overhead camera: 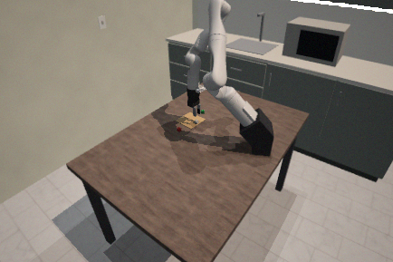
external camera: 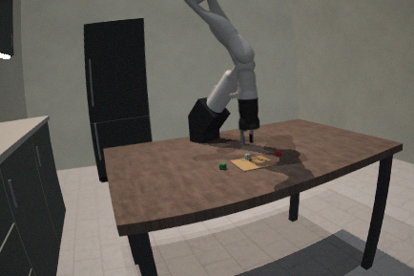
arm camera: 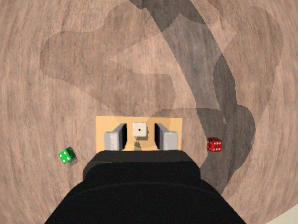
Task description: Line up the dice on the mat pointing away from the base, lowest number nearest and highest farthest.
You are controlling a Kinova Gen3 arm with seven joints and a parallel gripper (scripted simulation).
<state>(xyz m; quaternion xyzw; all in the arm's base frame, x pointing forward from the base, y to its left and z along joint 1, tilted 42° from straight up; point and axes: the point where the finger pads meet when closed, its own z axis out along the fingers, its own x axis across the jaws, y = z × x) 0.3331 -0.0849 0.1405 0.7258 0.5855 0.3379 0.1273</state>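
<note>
Right now the green die is 40 mm ahead of my hand, 130 mm to the right of it and 80 mm below it. Also, from my hand: red die: 50 mm ahead, 120 mm to the left, 80 mm below; white die: 70 mm below; tan mat: 60 mm ahead, 10 mm to the right, 80 mm below.
</note>
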